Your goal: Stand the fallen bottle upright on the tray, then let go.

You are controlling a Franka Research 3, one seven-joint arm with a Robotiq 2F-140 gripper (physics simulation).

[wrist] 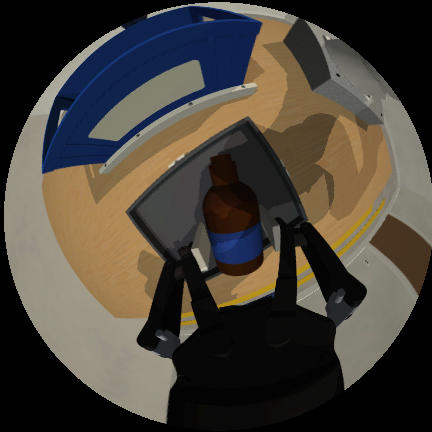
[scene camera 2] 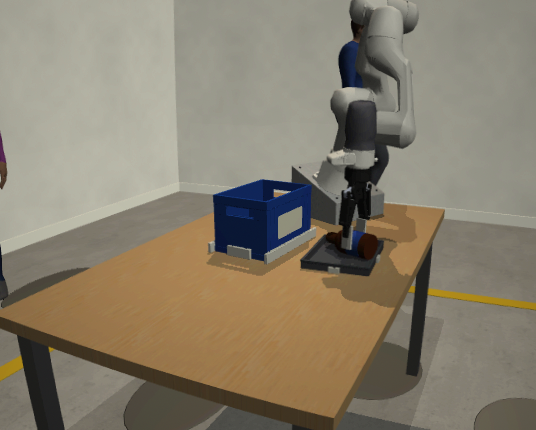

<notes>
The pictures show: my gripper and a brown bottle.
My gripper shows as well in the wrist view.
</notes>
